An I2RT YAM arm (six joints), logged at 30 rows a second.
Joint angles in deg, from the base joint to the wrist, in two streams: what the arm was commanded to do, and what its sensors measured. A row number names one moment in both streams.
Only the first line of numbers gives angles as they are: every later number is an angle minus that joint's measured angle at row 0.
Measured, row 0:
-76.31, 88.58, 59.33, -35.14, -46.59, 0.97
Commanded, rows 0 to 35:
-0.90, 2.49, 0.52, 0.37, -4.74, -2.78
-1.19, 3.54, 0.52, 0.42, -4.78, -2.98
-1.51, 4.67, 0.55, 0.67, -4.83, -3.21
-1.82, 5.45, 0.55, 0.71, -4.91, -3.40
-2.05, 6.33, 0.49, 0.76, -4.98, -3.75
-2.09, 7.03, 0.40, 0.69, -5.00, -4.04
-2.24, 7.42, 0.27, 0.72, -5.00, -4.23
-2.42, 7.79, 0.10, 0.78, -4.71, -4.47
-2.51, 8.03, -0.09, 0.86, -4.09, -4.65
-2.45, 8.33, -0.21, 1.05, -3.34, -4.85
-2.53, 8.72, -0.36, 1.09, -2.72, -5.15
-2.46, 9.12, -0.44, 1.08, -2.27, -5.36
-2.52, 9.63, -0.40, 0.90, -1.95, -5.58
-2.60, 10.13, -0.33, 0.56, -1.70, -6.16
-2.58, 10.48, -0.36, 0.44, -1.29, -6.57
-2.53, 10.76, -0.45, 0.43, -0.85, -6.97
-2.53, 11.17, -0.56, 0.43, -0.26, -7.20
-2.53, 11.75, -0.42, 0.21, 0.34, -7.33
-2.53, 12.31, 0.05, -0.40, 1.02, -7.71
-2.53, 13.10, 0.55, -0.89, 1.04, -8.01
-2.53, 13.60, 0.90, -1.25, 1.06, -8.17
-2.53, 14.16, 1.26, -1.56, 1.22, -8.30
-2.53, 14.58, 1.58, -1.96, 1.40, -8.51
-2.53, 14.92, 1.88, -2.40, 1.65, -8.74
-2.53, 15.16, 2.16, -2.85, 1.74, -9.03
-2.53, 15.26, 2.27, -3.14, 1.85, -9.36
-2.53, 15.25, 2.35, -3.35, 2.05, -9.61
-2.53, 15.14, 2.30, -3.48, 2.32, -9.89
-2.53, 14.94, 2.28, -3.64, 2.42, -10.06
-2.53, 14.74, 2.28, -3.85, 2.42, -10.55
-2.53, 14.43, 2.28, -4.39, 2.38, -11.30
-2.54, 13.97, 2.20, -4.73, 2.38, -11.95
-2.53, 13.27, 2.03, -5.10, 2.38, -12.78
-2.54, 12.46, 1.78, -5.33, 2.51, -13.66
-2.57, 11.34, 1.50, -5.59, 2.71, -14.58
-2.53, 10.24, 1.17, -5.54, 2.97, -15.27
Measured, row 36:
-2.45, 14.46, 0.46, -3.69, 2.34, -12.15
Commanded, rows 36 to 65:
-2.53, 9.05, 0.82, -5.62, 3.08, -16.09
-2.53, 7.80, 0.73, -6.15, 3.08, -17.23
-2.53, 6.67, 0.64, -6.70, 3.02, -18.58
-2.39, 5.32, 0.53, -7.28, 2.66, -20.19
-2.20, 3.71, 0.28, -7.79, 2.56, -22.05
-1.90, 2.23, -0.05, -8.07, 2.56, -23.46
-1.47, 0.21, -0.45, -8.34, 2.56, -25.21
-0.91, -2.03, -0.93, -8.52, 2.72, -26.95
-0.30, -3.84, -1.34, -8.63, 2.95, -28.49
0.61, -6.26, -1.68, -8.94, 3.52, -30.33
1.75, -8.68, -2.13, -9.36, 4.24, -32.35
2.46, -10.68, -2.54, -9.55, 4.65, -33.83
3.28, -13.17, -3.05, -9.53, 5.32, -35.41
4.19, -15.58, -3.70, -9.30, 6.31, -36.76
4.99, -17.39, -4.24, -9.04, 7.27, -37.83
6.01, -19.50, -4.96, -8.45, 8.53, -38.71
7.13, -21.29, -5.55, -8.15, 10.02, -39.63
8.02, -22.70, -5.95, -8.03, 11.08, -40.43
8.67, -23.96, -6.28, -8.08, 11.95, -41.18
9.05, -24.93, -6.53, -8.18, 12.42, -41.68
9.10, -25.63, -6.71, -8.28, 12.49, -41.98
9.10, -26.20, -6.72, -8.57, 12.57, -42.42
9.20, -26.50, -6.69, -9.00, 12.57, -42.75
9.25, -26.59, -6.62, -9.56, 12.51, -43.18
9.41, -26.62, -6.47, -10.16, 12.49, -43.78
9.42, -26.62, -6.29, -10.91, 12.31, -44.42
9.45, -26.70, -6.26, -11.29, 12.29, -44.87
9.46, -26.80, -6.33, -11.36, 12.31, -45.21
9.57, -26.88, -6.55, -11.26, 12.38, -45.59
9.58, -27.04, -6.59, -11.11, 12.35, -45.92
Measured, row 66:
9.20, -25.99, -6.53, -9.85, 12.29, -43.12
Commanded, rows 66 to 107:
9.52, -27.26, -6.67, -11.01, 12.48, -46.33
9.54, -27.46, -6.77, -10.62, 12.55, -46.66
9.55, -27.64, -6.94, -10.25, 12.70, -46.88
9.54, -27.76, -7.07, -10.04, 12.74, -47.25
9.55, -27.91, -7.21, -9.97, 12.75, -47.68
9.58, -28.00, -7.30, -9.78, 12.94, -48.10
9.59, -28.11, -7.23, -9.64, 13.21, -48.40
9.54, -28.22, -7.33, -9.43, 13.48, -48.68
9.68, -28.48, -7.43, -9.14, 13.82, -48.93
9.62, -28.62, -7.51, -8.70, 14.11, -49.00
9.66, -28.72, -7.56, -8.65, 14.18, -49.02
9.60, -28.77, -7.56, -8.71, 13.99, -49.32
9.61, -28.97, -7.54, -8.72, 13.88, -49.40
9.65, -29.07, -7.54, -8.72, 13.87, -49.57
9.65, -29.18, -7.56, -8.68, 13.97, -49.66
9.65, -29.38, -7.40, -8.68, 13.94, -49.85
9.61, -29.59, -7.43, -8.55, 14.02, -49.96
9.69, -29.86, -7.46, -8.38, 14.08, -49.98
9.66, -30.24, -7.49, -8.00, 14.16, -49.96
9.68, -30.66, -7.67, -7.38, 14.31, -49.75
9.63, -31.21, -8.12, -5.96, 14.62, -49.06
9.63, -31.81, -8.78, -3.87, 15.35, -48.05
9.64, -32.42, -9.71, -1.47, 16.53, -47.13
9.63, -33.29, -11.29, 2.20, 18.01, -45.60
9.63, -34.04, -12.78, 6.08, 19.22, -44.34
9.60, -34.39, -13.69, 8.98, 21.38, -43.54
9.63, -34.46, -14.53, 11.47, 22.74, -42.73
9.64, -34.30, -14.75, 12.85, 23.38, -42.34
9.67, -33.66, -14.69, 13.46, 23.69, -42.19
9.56, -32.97, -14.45, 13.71, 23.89, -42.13
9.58, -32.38, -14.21, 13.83, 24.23, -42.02
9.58, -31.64, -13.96, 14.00, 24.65, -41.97
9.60, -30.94, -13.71, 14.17, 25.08, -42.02
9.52, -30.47, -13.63, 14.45, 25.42, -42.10
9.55, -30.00, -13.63, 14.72, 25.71, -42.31
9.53, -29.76, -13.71, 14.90, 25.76, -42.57
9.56, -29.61, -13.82, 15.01, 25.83, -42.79
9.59, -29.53, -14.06, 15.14, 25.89, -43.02
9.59, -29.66, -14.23, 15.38, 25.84, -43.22
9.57, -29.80, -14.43, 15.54, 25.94, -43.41
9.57, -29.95, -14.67, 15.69, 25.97, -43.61
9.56, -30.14, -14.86, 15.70, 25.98, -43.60
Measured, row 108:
9.24, -29.47, -15.02, 13.12, 25.57, -43.80
